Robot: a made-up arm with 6 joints. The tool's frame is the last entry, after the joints. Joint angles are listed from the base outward.
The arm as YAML. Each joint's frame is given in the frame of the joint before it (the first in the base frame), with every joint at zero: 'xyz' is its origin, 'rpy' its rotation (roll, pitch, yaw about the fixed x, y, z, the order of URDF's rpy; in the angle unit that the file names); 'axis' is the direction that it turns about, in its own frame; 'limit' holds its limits. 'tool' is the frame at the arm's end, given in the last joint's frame.
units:
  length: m
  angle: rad
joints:
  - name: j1
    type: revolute
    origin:
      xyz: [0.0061, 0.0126, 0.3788]
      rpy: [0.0, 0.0, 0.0]
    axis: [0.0, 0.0, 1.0]
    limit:
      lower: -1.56
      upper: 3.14
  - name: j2
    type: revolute
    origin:
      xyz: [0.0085, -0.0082, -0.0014]
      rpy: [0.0, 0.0, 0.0]
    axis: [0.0, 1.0, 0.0]
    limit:
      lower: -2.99
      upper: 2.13
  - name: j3
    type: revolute
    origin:
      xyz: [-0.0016, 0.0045, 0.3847]
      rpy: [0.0, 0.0, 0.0]
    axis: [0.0, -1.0, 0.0]
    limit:
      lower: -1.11
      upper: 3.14
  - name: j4
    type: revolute
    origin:
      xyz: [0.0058, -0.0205, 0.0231]
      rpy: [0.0, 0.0, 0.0]
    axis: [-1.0, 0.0, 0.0]
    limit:
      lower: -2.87
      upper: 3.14
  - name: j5
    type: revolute
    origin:
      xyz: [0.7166, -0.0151, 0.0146]
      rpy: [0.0, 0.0, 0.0]
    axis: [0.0, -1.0, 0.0]
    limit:
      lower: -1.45
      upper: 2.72
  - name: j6
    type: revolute
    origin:
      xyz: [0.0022, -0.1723, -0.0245]
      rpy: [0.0, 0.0, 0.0]
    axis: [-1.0, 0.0, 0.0]
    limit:
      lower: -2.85
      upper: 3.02
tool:
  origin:
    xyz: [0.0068, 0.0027, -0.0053]
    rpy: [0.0, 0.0, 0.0]
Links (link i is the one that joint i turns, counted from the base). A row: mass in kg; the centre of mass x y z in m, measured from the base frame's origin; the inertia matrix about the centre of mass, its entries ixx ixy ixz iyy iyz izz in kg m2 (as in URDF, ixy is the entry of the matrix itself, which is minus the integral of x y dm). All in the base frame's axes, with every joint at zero. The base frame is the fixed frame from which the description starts. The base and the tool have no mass.
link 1: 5.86; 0.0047 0.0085 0.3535; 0.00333 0 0 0.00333 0 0.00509
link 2: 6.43; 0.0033 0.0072 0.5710; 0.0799 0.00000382 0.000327 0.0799 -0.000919 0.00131
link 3: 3.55; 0.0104 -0.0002 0.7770; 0.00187 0 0 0.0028 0 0.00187
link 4: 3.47; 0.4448 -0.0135 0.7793; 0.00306 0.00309 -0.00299 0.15 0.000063 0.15
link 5: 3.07; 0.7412 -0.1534 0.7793; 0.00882 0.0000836 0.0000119 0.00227 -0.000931 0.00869
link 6: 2.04; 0.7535 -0.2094 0.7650; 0.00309 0 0 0.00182 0 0.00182
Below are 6 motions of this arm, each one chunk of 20 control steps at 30 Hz.
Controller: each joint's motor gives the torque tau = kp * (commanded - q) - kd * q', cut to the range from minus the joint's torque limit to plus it. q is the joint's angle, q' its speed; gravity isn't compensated. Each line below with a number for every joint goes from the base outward.
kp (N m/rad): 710 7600 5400 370 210 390
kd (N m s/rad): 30 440 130 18 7.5 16
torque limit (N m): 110 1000 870 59 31 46
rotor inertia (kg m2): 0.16 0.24 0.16 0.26 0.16 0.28
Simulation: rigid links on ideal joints. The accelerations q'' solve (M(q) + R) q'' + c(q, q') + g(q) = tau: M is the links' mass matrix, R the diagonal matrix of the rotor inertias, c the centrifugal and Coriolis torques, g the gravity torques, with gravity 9.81 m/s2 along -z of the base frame. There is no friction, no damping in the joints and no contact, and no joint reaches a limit. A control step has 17 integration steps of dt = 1/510 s. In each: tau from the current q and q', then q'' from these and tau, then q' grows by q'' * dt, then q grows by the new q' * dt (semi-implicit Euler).
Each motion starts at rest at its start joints. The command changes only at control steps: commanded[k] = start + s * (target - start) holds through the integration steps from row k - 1 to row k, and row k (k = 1, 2, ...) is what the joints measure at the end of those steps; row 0 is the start. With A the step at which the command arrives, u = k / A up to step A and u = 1 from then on. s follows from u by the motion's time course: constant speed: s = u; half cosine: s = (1 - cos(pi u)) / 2; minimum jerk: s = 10 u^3 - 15 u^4 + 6 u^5; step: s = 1 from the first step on.
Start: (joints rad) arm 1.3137 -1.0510 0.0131 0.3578 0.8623 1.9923
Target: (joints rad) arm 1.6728 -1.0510 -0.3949 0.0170 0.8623 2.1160
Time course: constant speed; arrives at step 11
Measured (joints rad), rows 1 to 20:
1: 1.3167 -1.0573 -0.0097 0.3572 0.8651 1.9972
2: 1.3326 -1.0600 -0.0460 0.3399 0.8665 2.0069
3: 1.3648 -1.0593 -0.0876 0.3059 0.8648 2.0181
4: 1.4066 -1.0569 -0.1298 0.2635 0.8615 2.0293
5: 1.4496 -1.0545 -0.1704 0.2210 0.8586 2.0405
6: 1.4889 -1.0527 -0.2090 0.1827 0.8571 2.0517
7: 1.5235 -1.0519 -0.2462 0.1490 0.8570 2.0629
8: 1.5549 -1.0518 -0.2828 0.1184 0.8575 2.0742
9: 1.5850 -1.0519 -0.3194 0.0890 0.8581 2.0854
10: 1.6153 -1.0520 -0.3563 0.0593 0.8584 2.0967
11: 1.6466 -1.0519 -0.3936 0.0288 0.8585 2.1079
12: 1.6750 -1.0483 -0.4111 -0.0067 0.8542 2.1143
13: 1.6929 -1.0469 -0.4124 -0.0251 0.8511 2.1160
14: 1.6967 -1.0478 -0.4079 -0.0236 0.8524 2.1161
15: 1.6899 -1.0497 -0.4035 -0.0131 0.8559 2.1160
16: 1.6793 -1.0515 -0.4011 -0.0033 0.8586 2.1160
17: 1.6708 -1.0525 -0.4005 0.0021 0.8597 2.1160
18: 1.6669 -1.0530 -0.4008 0.0035 0.8596 2.1160
19: 1.6670 -1.0530 -0.4015 0.0026 0.8590 2.1160
20: 1.6693 -1.0528 -0.4020 0.0011 0.8584 2.1160

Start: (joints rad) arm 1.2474 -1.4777 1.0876 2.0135 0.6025 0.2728
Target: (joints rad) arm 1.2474 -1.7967 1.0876 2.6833 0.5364 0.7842
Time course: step
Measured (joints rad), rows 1 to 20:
1: 1.2612 -1.5732 1.0306 2.1736 0.5841 0.3640
2: 1.2792 -1.6726 1.0765 2.4621 0.5570 0.5901
3: 1.2791 -1.7507 1.1189 2.5833 0.5309 0.7408
4: 1.2707 -1.7974 1.1324 2.5976 0.5136 0.7871
5: 1.2606 -1.8178 1.1267 2.5976 0.5101 0.7903
6: 1.2512 -1.8215 1.1138 2.6124 0.5165 0.7860
7: 1.2429 -1.8177 1.1020 2.6365 0.5257 0.7838
8: 1.2356 -1.8125 1.0948 2.6584 0.5327 0.7836
9: 1.2295 -1.8091 1.0924 2.6718 0.5357 0.7839
10: 1.2249 -1.8079 1.0931 2.6760 0.5356 0.7841
11: 1.2222 -1.8084 1.0951 2.6743 0.5342 0.7841
12: 1.2217 -1.8096 1.0969 2.6703 0.5325 0.7839
13: 1.2232 -1.8107 1.0979 2.6666 0.5315 0.7838
14: 1.2265 -1.8113 1.0981 2.6645 0.5311 0.7837
15: 1.2312 -1.8114 1.0979 2.6637 0.5311 0.7837
16: 1.2367 -1.8113 1.0975 2.6637 0.5313 0.7837
17: 1.2425 -1.8111 1.0972 2.6640 0.5315 0.7837
18: 1.2481 -1.8109 1.0971 2.6640 0.5315 0.7837
19: 1.2531 -1.8108 1.0971 2.6638 0.5315 0.7837
20: 1.2571 -1.8108 1.0971 2.6633 0.5313 0.7837

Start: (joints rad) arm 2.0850 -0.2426 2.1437 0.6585 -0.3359 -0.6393
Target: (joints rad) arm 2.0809 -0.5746 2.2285 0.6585 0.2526 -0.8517
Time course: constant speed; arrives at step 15
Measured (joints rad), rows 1 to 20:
1: 2.0863 -0.2502 2.1459 0.6541 -0.3213 -0.6455
2: 2.0892 -0.2661 2.1537 0.6528 -0.2884 -0.6575
3: 2.0919 -0.2871 2.1634 0.6570 -0.2472 -0.6714
4: 2.0929 -0.3103 2.1725 0.6637 -0.2051 -0.6855
5: 2.0919 -0.3339 2.1801 0.6697 -0.1643 -0.6996
6: 2.0895 -0.3570 2.1864 0.6734 -0.1244 -0.7137
7: 2.0863 -0.3796 2.1920 0.6749 -0.0848 -0.7279
8: 2.0831 -0.4019 2.1973 0.6752 -0.0453 -0.7421
9: 2.0804 -0.4240 2.2027 0.6750 -0.0057 -0.7563
10: 2.0785 -0.4462 2.2083 0.6750 0.0340 -0.7705
11: 2.0774 -0.4685 2.2141 0.6751 0.0736 -0.7846
12: 2.0771 -0.4909 2.2199 0.6753 0.1133 -0.7988
13: 2.0772 -0.5133 2.2257 0.6756 0.1529 -0.8129
14: 2.0778 -0.5356 2.2315 0.6757 0.1926 -0.8271
15: 2.0785 -0.5580 2.2372 0.6757 0.2322 -0.8413
16: 2.0792 -0.5740 2.2438 0.6817 0.2562 -0.8492
17: 2.0792 -0.5832 2.2458 0.6884 0.2620 -0.8513
18: 2.0787 -0.5870 2.2440 0.6897 0.2597 -0.8513
19: 2.0779 -0.5875 2.2410 0.6861 0.2565 -0.8512
20: 2.0774 -0.5867 2.2385 0.6809 0.2544 -0.8512

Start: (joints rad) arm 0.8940 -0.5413 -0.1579 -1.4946 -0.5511 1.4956
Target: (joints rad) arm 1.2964 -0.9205 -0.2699 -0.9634 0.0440 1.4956
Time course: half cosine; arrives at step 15
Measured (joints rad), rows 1 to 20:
1: 0.8952 -0.5430 -0.1638 -1.4921 -0.5488 1.4955
2: 0.9003 -0.5476 -0.1723 -1.4824 -0.5383 1.4951
3: 0.9121 -0.5584 -0.1798 -1.4630 -0.5152 1.4948
4: 0.9321 -0.5766 -0.1868 -1.4342 -0.4796 1.4948
5: 0.9605 -0.6013 -0.1948 -1.3973 -0.4337 1.4948
6: 0.9965 -0.6315 -0.2043 -1.3541 -0.3801 1.4949
7: 1.0383 -0.6658 -0.2150 -1.3064 -0.3212 1.4949
8: 1.0832 -0.7027 -0.2262 -1.2561 -0.2596 1.4949
9: 1.1287 -0.7407 -0.2372 -1.2048 -0.1980 1.4949
10: 1.1720 -0.7782 -0.2474 -1.1544 -0.1389 1.4949
11: 1.2109 -0.8137 -0.2565 -1.1067 -0.0849 1.4949
12: 1.2438 -0.8455 -0.2640 -1.0637 -0.0383 1.4950
13: 1.2696 -0.8722 -0.2698 -1.0276 -0.0011 1.4951
14: 1.2874 -0.8927 -0.2735 -1.0002 0.0250 1.4952
15: 1.2970 -0.9061 -0.2750 -0.9831 0.0387 1.4952
16: 1.2996 -0.9135 -0.2754 -0.9749 0.0425 1.4953
17: 1.2984 -0.9173 -0.2763 -0.9719 0.0419 1.4952
18: 1.2964 -0.9192 -0.2772 -0.9713 0.0407 1.4952
19: 1.2951 -0.9200 -0.2777 -0.9715 0.0402 1.4951
20: 1.2949 -0.9204 -0.2780 -0.9719 0.0401 1.4951

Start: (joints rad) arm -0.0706 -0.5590 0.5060 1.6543 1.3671 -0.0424
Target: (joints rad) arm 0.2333 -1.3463 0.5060 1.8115 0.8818 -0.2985
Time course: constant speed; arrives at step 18
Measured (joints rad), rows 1 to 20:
1: -0.0628 -0.5741 0.4955 1.6598 1.3555 -0.0489
2: -0.0490 -0.6008 0.4915 1.6704 1.3323 -0.0613
3: -0.0332 -0.6372 0.4946 1.6811 1.3047 -0.0755
4: -0.0171 -0.6800 0.5005 1.6896 1.2767 -0.0896
5: -0.0011 -0.7255 0.5054 1.6966 1.2490 -0.1035
6: 0.0151 -0.7712 0.5081 1.7034 1.2216 -0.1174
7: 0.0315 -0.8163 0.5088 1.7108 1.1943 -0.1315
8: 0.0479 -0.8607 0.5087 1.7191 1.1671 -0.1457
9: 0.0644 -0.9047 0.5084 1.7278 1.1400 -0.1600
10: 0.0808 -0.9486 0.5085 1.7366 1.1130 -0.1742
11: 0.0971 -0.9927 0.5088 1.7453 1.0858 -0.1885
12: 0.1135 -1.0369 0.5094 1.7538 1.0587 -0.2027
13: 0.1299 -1.0812 0.5099 1.7623 1.0314 -0.2169
14: 0.1464 -1.1254 0.5105 1.7707 1.0042 -0.2311
15: 0.1630 -1.1697 0.5109 1.7791 0.9770 -0.2453
16: 0.1796 -1.2139 0.5113 1.7875 0.9498 -0.2595
17: 0.1963 -1.2581 0.5118 1.7959 0.9225 -0.2737
18: 0.2131 -1.3022 0.5121 1.8043 0.8953 -0.2879
19: 0.2280 -1.3324 0.5209 1.8056 0.8779 -0.2957
20: 0.2400 -1.3502 0.5242 1.8019 0.8723 -0.2975

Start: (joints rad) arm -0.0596 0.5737 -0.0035 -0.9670 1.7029 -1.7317
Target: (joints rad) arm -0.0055 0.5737 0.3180 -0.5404 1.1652 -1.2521
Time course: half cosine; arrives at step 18
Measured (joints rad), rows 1 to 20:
1: -0.0595 0.5765 -0.0049 -0.9673 1.7001 -1.7300
2: -0.0596 0.5805 -0.0044 -0.9696 1.6903 -1.7236
3: -0.0596 0.5835 0.0033 -0.9672 1.6729 -1.7107
4: -0.0587 0.5850 0.0183 -0.9552 1.6492 -1.6913
5: -0.0567 0.5853 0.0384 -0.9337 1.6197 -1.6659
6: -0.0536 0.5850 0.0619 -0.9055 1.5848 -1.6351
7: -0.0498 0.5846 0.0874 -0.8732 1.5451 -1.5999
8: -0.0453 0.5843 0.1144 -0.8386 1.5014 -1.5615
9: -0.0403 0.5841 0.1422 -0.8025 1.4553 -1.5208
10: -0.0348 0.5839 0.1703 -0.7658 1.4084 -1.4793
11: -0.0291 0.5837 0.1978 -0.7290 1.3622 -1.4381
12: -0.0234 0.5834 0.2238 -0.6934 1.3181 -1.3986
13: -0.0178 0.5831 0.2476 -0.6598 1.2775 -1.3619
14: -0.0126 0.5827 0.2685 -0.6295 1.2415 -1.3291
15: -0.0079 0.5824 0.2857 -0.6033 1.2112 -1.3013
16: -0.0041 0.5822 0.2987 -0.5822 1.1875 -1.2792
17: -0.0011 0.5820 0.3072 -0.5667 1.1711 -1.2636
18: 0.0009 0.5818 0.3108 -0.5574 1.1626 -1.2549
19: 0.0018 0.5821 0.3109 -0.5542 1.1600 -1.2517
20: 0.0015 0.5829 0.3097 -0.5552 1.1597 -1.2513

